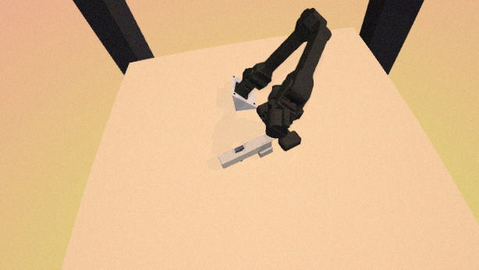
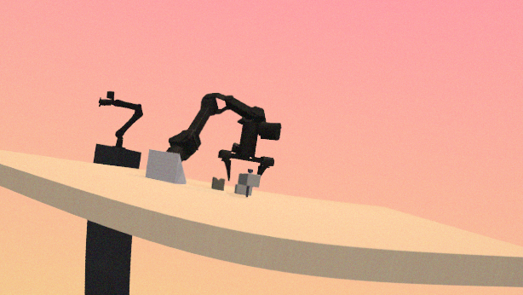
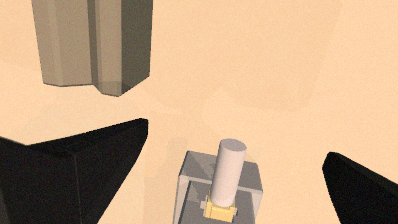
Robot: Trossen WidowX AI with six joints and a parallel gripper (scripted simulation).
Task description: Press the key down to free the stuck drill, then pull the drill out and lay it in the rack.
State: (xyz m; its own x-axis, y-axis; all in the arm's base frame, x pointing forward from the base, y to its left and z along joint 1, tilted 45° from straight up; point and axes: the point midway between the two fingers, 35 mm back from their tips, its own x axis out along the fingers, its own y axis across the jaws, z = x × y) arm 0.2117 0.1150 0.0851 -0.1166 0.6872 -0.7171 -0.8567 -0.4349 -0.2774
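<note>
My gripper tip is 30 mm short of the pale cylindrical drill, 50 mm to the left of it and 10 mm below it. Also, from my gripper tip: blue key (70 mm ahead, 120 mm to the right, 20 mm above); grey housing block (60 mm ahead, 100 mm to the right, 10 mm above); notched rack (90 mm behind, 20 mm below).
</note>
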